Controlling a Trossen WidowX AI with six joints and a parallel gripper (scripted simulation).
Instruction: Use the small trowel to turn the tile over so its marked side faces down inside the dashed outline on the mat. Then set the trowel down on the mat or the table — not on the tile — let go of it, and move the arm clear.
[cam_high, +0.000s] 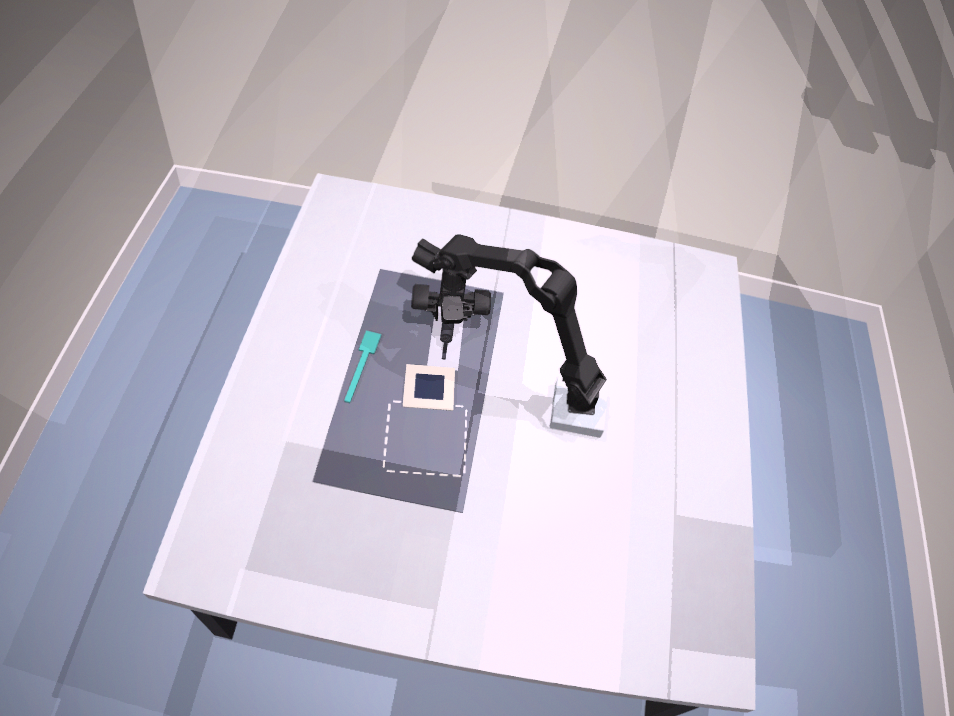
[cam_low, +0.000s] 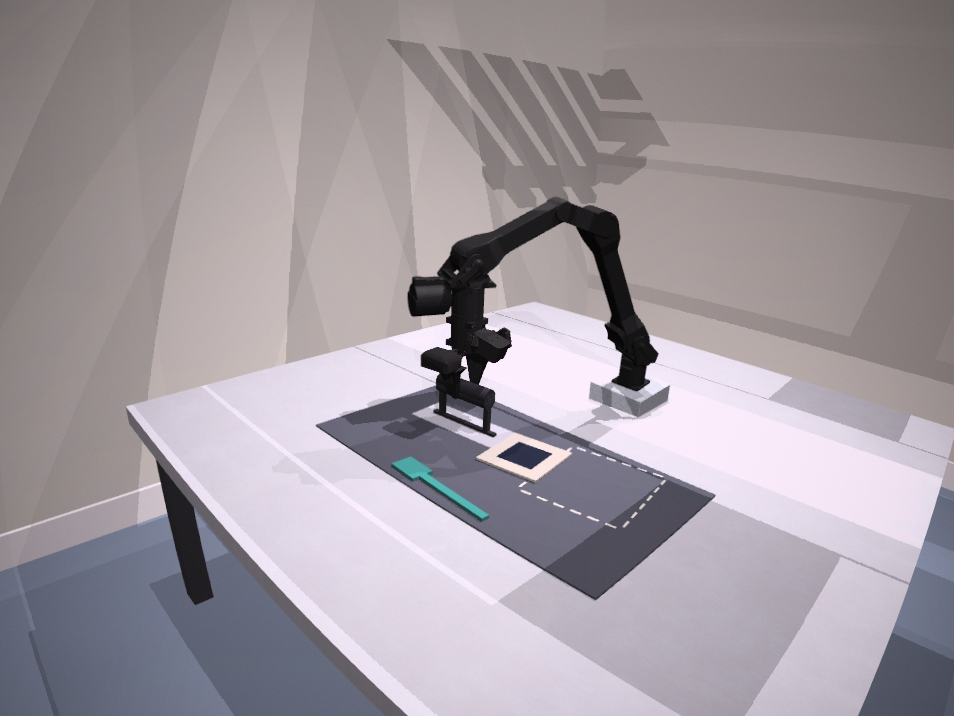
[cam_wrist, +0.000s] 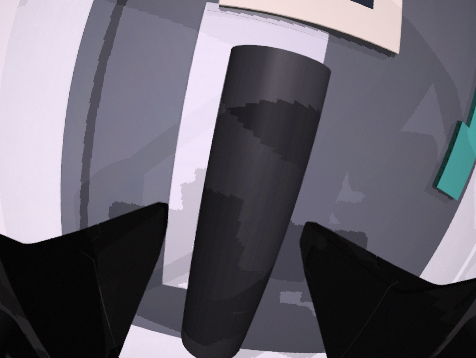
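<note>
Now: the dark mat 60 mm ahead of my gripper tip, 140 mm to the left of it and 80 mm below it. From my gripper tip the other things lie so: teal trowel (190 mm ahead, 110 mm to the left, 60 mm below); then tile (20 mm ahead, 160 mm to the left, 60 mm below).
</note>
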